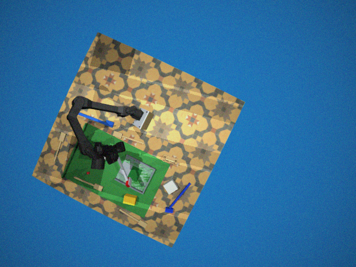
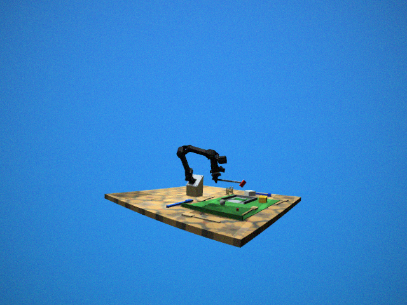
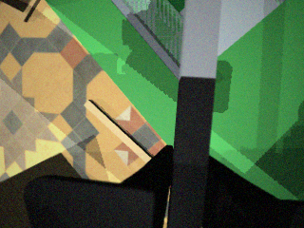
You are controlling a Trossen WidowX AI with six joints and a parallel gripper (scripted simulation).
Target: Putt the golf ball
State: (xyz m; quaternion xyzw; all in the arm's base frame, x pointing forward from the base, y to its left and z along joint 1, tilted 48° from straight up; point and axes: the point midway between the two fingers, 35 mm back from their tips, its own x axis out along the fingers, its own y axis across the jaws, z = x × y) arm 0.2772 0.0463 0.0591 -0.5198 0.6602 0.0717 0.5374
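Now: gripper tip 70 mm short of the red putter, 90 mm to the right of it and 10 mm below it. Also, from my gripper tip: small wooden rack (100 mm behind, 350 mm to the left, 110 mm below); white golf ball (150 mm ahead, 100 mm to the right, 120 mm below); green mat (200 mm ahead, 20 mm to the left, 150 mm below).
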